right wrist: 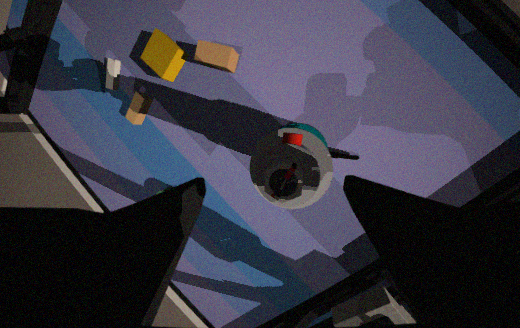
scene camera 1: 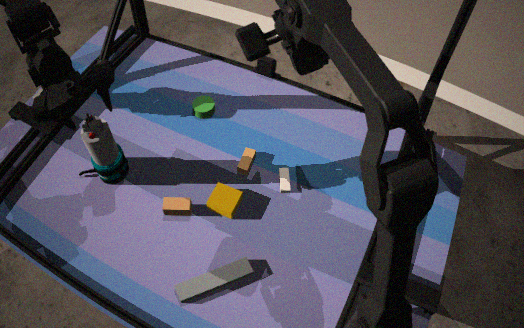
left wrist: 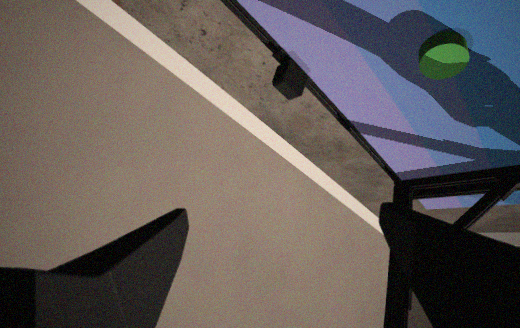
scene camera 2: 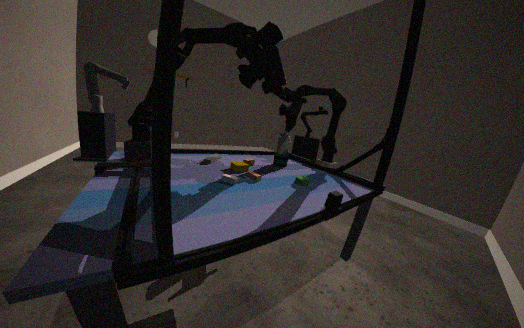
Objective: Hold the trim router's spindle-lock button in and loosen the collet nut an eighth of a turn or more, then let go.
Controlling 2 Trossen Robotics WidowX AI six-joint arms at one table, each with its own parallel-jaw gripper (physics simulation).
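Frame: origin at the left arm's base, x up, y back, z right, level; metres.
Seen in the pictures: left gripper, fingertip midpoint: (left wrist: 283,215) (scene camera 2: 284,92); right gripper, fingertip midpoint: (right wrist: 274,183) (scene camera 1: 93,119) (scene camera 2: 286,132); left arm's base, origin of the base link: (scene camera 2: 141,140); right arm's base, origin of the base link: (scene camera 2: 326,161).
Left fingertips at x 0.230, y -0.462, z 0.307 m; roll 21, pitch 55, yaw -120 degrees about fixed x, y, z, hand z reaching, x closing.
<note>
Pixels of each thing's middle, then the offset from my left fingertips to it.
- trim router, body centre: (right wrist: 293,159) (scene camera 1: 101,144) (scene camera 2: 283,146) dx -0.207, dy -0.221, dz -0.352 m
- yellow block, body centre: (scene camera 1: 224,200) (right wrist: 164,56) (scene camera 2: 239,166) dx -0.300, dy +0.044, dz -0.235 m
- white block, body centre: (scene camera 1: 284,180) (right wrist: 113,74) (scene camera 2: 230,178) dx -0.308, dy +0.109, dz -0.105 m
- grey bar, body centre: (scene camera 1: 214,280) (scene camera 2: 213,158) dx -0.305, dy +0.149, dz -0.385 m
- green disc, body centre: (left wrist: 442,56) (scene camera 1: 203,106) (scene camera 2: 302,180) dx -0.301, dy -0.183, dz -0.071 m
The trim router (scene camera 1: 102,145) (scene camera 2: 283,145) (right wrist: 324,167) stands upright at the left of scene camera 1, grey body above a teal base. Its red spindle-lock button (scene camera 1: 92,135) (right wrist: 292,138) shows near the top rim. The collet nut (right wrist: 284,183) lies in shadow inside the top ring in the right wrist view; its edges are hard to make out. My right gripper (scene camera 1: 91,117) (right wrist: 274,183) is open above the router top, one finger on either side of it in the right wrist view, with nothing between. My left gripper (left wrist: 283,215) is open and empty, high up and away from the router.
A yellow block (scene camera 1: 224,200) (right wrist: 162,55), orange blocks (scene camera 1: 177,205) (scene camera 1: 246,160), a white block (scene camera 1: 284,180) and a grey bar (scene camera 1: 215,280) lie on the table. A green disc (scene camera 1: 204,107) (left wrist: 444,55) lies beyond them. Black frame posts (scene camera 2: 167,130) stand at the table edges.
</note>
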